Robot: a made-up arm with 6 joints.
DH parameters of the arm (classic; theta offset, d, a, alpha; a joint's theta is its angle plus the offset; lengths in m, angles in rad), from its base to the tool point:
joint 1: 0 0.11 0 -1.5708
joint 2: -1.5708 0 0.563 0
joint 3: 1.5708 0.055 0 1.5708
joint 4: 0 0.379 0 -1.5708
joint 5: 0 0 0 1.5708
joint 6: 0 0.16 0 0
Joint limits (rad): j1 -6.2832..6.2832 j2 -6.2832..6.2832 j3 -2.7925..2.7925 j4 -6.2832..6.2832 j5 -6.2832..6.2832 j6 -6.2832..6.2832
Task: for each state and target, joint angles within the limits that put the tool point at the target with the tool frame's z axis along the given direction. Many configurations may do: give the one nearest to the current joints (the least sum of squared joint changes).
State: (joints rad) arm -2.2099 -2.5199 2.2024 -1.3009 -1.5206 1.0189
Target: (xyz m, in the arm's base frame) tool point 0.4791 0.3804 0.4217 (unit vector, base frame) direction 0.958 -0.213 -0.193
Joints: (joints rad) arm -2.1325 -1.6322 1.7316 -1.2479 -1.7975 1.0189
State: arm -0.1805 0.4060 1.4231 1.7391 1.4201 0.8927
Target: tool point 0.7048 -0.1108 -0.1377 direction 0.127 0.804 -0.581
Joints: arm -0.4124 1.2557 1.3675 1.0358 1.1564 0.8927
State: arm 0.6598 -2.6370 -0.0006 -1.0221 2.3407 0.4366
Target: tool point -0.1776 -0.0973 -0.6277 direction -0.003 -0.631 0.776
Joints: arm 0.2951 -2.6480 -0.7560 -1.6061 2.4942 0.4366
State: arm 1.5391 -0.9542 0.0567 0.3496 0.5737 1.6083
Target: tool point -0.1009 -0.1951 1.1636 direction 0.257 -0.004 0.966
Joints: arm 1.1704 -0.1192 -0.3386 -0.4344 0.6020 1.6083
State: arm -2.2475 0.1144 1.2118 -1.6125 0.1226 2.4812
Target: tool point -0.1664 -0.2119 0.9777 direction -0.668 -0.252 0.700
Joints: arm -2.2123 -0.2547 1.2355 -2.1419 0.4745 2.4812
